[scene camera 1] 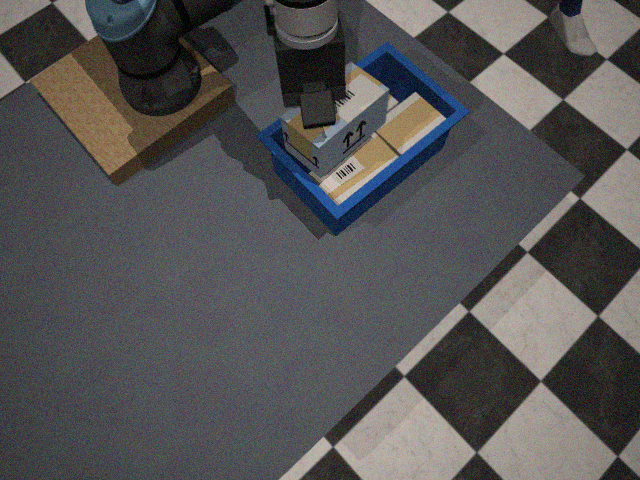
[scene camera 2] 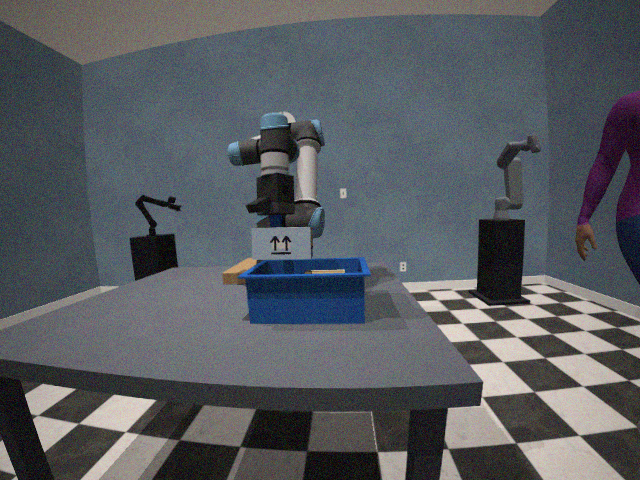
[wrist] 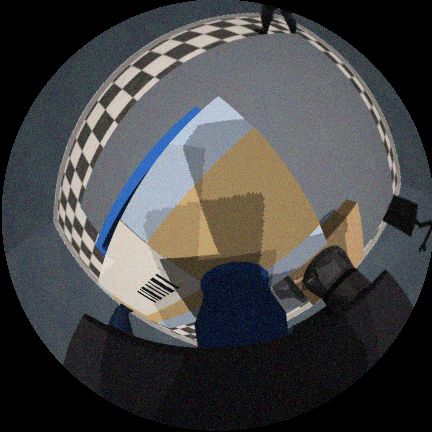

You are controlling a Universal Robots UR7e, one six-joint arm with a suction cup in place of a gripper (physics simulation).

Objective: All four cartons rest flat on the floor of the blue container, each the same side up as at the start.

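Frame: origin at the arm's base, x left, y back, z up, level; centimetres.
Where they show: hand, tool point: [wrist: 231,268]; arm's base, link origin: [scene camera 1: 162,82] [wrist: 323,267].
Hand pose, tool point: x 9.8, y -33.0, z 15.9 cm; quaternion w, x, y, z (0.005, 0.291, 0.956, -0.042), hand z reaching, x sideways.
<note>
Things, the pixels of their centre, and the offset from my tool point. Level surfaces: height alone.
- tan carton, body centre: [wrist: 187,243] [scene camera 1: 335,119] [scene camera 2: 283,242] dy -2.2, dx +2.3, dz -2.6 cm
- blue container, body centre: [scene camera 1: 361,142] [wrist: 179,225] [scene camera 2: 309,288] dy -2.8, dx +8.5, dz -14.8 cm
- barcoded carton, body centre: [scene camera 1: 352,179] dy -6.8, dx +2.6, dz -15.6 cm
- white carton, body centre: [scene camera 1: 405,134] dy -6.7, dx +16.0, dz -15.7 cm
- grey table, surface height: dz -20.8 cm
My suction gripper [scene camera 2: 277,220] [wrist: 237,280] is on and holds a pale blue and tan carton [scene camera 1: 377,111] [scene camera 2: 262,243] [wrist: 285,175] by its top. The carton looks level in scene camera 2, arrows pointing up, over the left part of the blue container [scene camera 1: 400,161] [scene camera 2: 307,300] [wrist: 145,165]. Its bottom edge is hidden or at the rim line there. Inside the container, a barcoded carton [scene camera 1: 379,150] lies along the near side and a tan and white carton [scene camera 1: 413,121] lies at the right end. Part of another carton [scene camera 1: 393,104] shows behind, mostly hidden by the held one.
The arm stands on a wooden board [scene camera 1: 77,103] [scene camera 2: 237,271] [wrist: 354,230] left of the container. The grey table [scene camera 1: 232,310] [scene camera 2: 206,335] extends around both. Beyond it are two black pedestals [scene camera 2: 155,258] [scene camera 2: 500,258] with small arms, and a person [scene camera 2: 610,155] at the right.
</note>
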